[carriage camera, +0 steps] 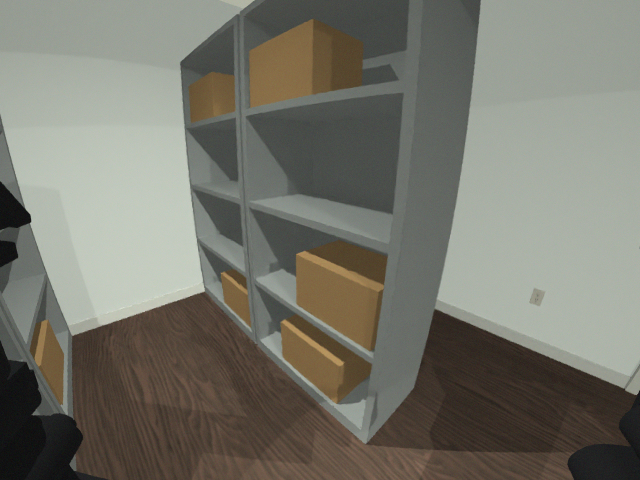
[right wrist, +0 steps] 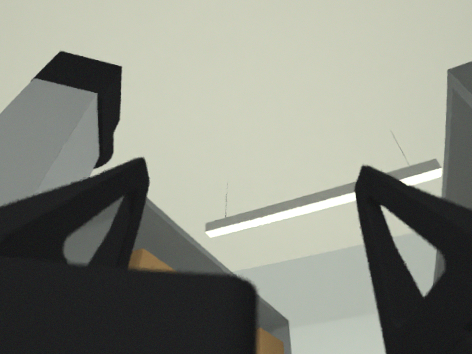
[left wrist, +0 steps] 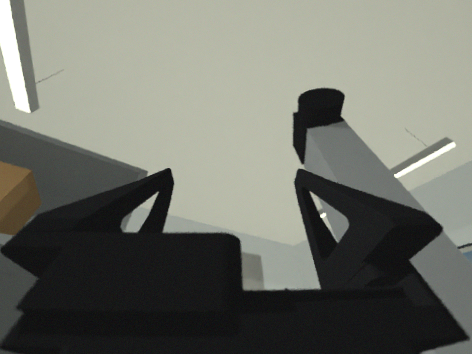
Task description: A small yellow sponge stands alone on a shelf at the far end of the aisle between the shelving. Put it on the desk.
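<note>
The yellow sponge and the desk do not show in these views. My left gripper is open, with its two fingers wide apart and nothing between them; it points up toward the ceiling. My right gripper is open and empty too, and also points upward. In the carriage camera view a tall grey shelf unit stands ahead, its near end panel facing the right side. The shelf levels that show hold brown boxes, and no sponge shows on them.
Brown boxes stand on several levels of the unit. Part of a second grey shelf unit with a box is at the left edge, near dark arm parts. Dark wood floor runs between the units to a white wall.
</note>
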